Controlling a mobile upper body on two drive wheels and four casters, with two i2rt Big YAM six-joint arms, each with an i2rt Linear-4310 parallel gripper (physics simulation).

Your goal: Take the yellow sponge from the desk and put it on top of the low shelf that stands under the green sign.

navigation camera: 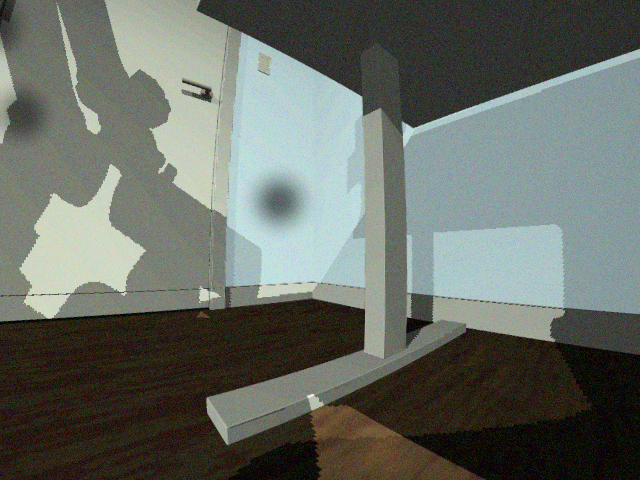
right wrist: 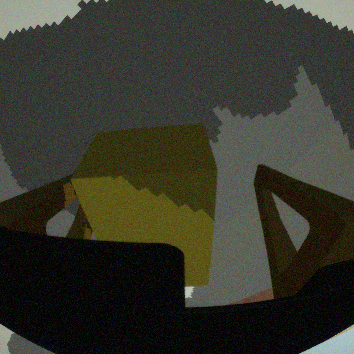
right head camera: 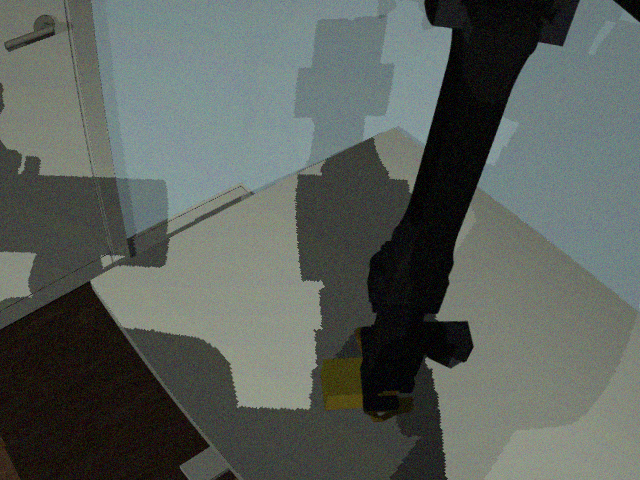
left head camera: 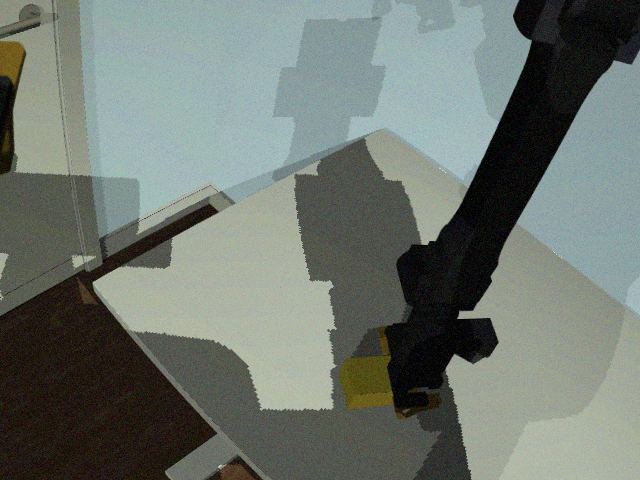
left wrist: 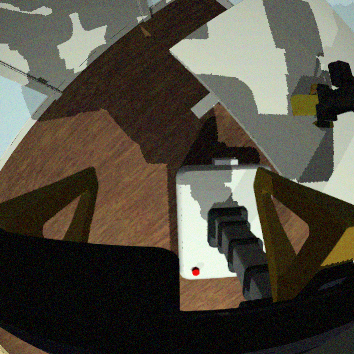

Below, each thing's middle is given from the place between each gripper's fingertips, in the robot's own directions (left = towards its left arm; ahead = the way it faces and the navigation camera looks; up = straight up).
Labels:
Right now my right hand is 3 cm to the right of the yellow sponge (left head camera: 365, 381), 1 cm below it and 1 cm short of it.
Now: left hand 54 cm above the yellow sponge, 42 cm to the left of it and 18 cm short of it.

